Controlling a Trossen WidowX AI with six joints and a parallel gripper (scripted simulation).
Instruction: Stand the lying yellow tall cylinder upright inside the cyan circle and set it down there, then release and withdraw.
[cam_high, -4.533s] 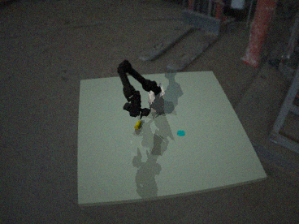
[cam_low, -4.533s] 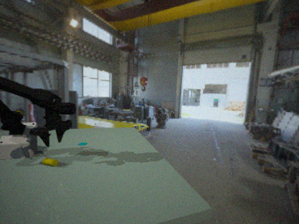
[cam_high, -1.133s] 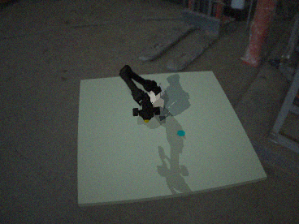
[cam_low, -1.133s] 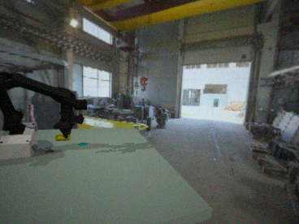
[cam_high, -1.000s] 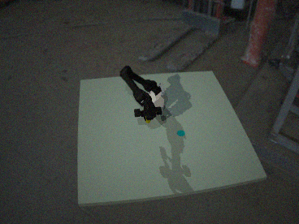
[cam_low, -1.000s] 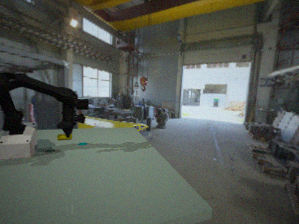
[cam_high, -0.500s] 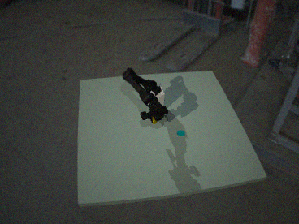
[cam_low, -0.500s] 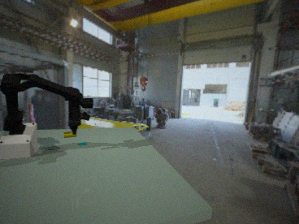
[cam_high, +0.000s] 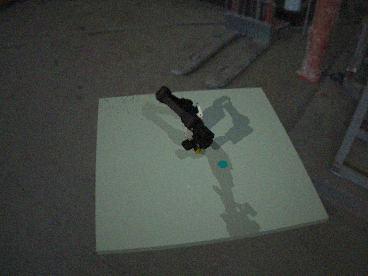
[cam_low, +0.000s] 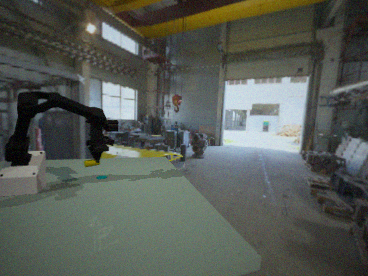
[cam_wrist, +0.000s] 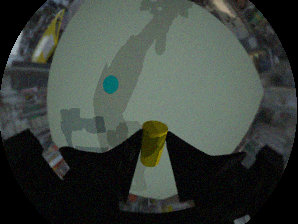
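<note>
My gripper tip is now 20 mm past the yellow cylinder and 10 mm to the left of it. From my gripper tip the other things lie so: cyan circle: 160 mm to the left, 140 mm below.
</note>
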